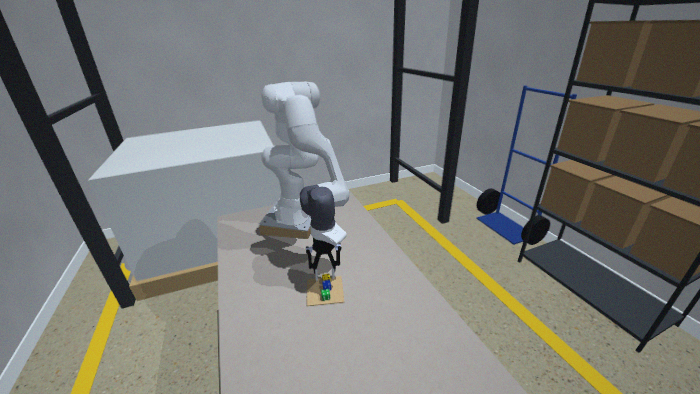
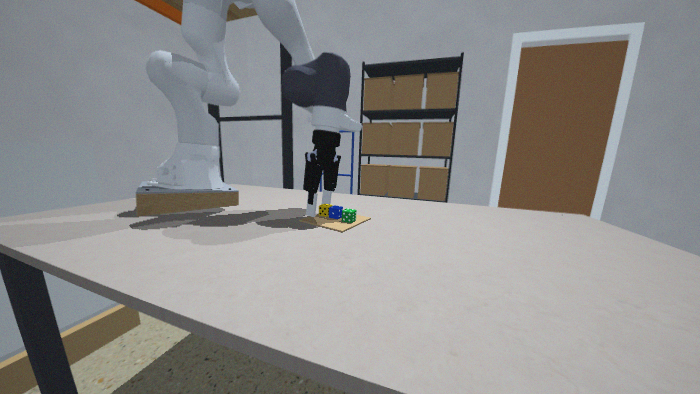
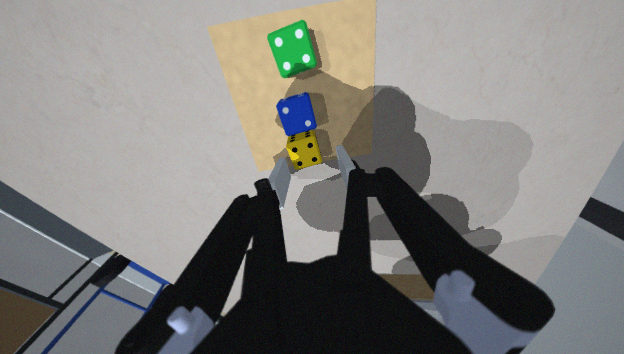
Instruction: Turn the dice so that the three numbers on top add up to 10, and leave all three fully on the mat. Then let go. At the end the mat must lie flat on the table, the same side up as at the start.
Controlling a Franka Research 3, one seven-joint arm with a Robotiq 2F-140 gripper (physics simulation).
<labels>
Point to a green die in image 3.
291,46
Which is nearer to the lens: the blue die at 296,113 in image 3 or the tan mat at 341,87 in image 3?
The blue die.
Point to a yellow die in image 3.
303,148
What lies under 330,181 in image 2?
My gripper.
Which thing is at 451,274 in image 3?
My gripper.
</labels>
